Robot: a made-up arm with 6 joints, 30 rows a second.
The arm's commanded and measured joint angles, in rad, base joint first. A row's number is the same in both.
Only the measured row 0 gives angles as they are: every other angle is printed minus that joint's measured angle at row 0.
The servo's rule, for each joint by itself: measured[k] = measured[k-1] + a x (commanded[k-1-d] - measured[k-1]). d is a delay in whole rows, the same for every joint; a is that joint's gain. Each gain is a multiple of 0.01, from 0.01 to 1. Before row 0 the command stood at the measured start. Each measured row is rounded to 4 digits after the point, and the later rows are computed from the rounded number. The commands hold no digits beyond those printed.
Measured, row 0:
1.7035 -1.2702 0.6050 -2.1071 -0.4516 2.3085
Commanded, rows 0 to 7:
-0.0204 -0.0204 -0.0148 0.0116 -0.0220 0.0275
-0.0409 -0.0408 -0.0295 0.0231 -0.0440 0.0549
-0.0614 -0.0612 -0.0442 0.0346 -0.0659 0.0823
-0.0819 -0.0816 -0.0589 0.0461 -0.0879 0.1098
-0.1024 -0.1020 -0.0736 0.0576 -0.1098 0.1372
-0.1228 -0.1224 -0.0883 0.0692 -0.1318 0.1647
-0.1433 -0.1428 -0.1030 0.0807 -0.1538 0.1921
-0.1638 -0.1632 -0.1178 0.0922 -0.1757 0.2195
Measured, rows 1 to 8:
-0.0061 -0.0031 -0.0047 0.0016 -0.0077 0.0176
-0.0165 -0.0088 -0.0126 0.0046 -0.0204 0.0415
-0.0300 -0.0167 -0.0227 0.0088 -0.0363 0.0676
-0.0456 -0.0264 -0.0343 0.0140 -0.0544 0.0946
-0.0626 -0.0377 -0.0469 0.0201 -0.0738 0.1219
-0.0807 -0.0504 -0.0601 0.0270 -0.0941 0.1493
-0.0995 -0.0643 -0.0738 0.0345 -0.1150 0.1767
-0.1188 -0.0791 -0.0879 0.0426 -0.1362 0.2041
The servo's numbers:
d 0
a 0.30 0.15 0.32 0.14 0.35 0.64

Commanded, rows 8 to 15:
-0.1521 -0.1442 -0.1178 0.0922 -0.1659 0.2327
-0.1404 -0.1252 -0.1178 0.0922 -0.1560 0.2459
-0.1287 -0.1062 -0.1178 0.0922 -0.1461 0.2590
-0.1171 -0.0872 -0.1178 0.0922 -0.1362 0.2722
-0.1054 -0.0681 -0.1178 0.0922 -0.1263 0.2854
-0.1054 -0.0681 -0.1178 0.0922 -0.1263 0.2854
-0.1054 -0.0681 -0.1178 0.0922 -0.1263 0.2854
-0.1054 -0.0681 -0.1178 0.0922 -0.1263 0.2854
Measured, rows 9 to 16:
-0.1288 -0.0889 -0.0975 0.0495 -0.1466 0.2224
-0.1323 -0.0943 -0.1040 0.0555 -0.1499 0.2374
-0.1312 -0.0961 -0.1084 0.0606 -0.1486 0.2512
-0.1270 -0.0948 -0.1114 0.0650 -0.1443 0.2646
-0.1205 -0.0908 -0.1134 0.0688 -0.1380 0.2779
-0.1160 -0.0874 -0.1148 0.0721 -0.1339 0.2827
-0.1128 -0.0845 -0.1158 0.0749 -0.1312 0.2844
-0.1106 -0.0820 -0.1164 0.0773 -0.1295 0.2850

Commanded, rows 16 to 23:
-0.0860 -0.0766 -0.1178 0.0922 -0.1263 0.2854
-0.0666 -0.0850 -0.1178 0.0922 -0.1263 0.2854
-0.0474 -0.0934 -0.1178 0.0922 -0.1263 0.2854
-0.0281 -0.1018 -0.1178 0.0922 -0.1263 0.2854
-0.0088 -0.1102 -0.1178 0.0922 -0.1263 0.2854
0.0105 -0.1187 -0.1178 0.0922 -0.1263 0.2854
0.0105 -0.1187 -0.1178 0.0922 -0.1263 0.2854
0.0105 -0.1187 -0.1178 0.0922 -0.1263 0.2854
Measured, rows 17 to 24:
-0.1032 -0.0812 -0.1168 0.0794 -0.1284 0.2853
-0.0922 -0.0818 -0.1171 0.0812 -0.1277 0.2854
-0.0788 -0.0835 -0.1173 0.0827 -0.1272 0.2854
-0.0636 -0.0862 -0.1175 0.0840 -0.1269 0.2854
-0.0472 -0.0898 -0.1176 0.0851 -0.1267 0.2854
-0.0299 -0.0941 -0.1177 0.0861 -0.1266 0.2854
-0.0178 -0.0978 -0.1177 0.0870 -0.1265 0.2854
-0.0093 -0.1009 -0.1177 0.0877 -0.1264 0.2854

